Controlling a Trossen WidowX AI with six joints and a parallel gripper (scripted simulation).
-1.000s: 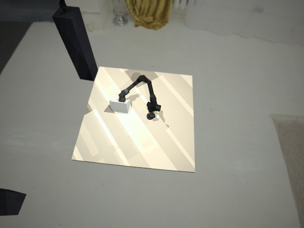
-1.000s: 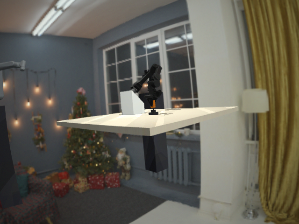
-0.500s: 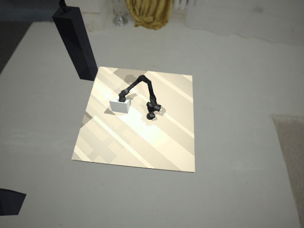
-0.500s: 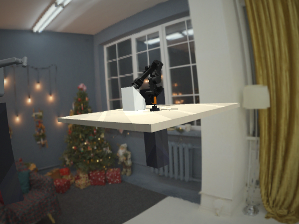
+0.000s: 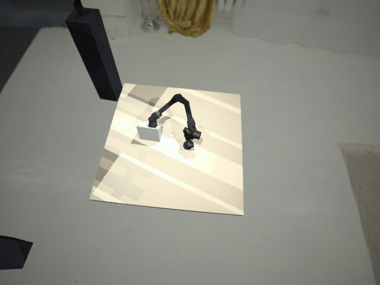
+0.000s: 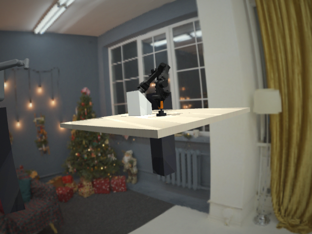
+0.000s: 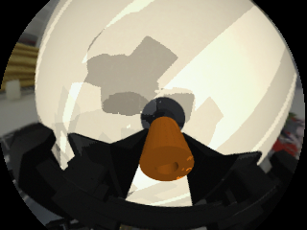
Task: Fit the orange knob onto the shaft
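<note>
Now: gripper tip 2 cm below the orange knob. The rest, counted from my gripper tip: dark round pedestal 4 cm below.
</note>
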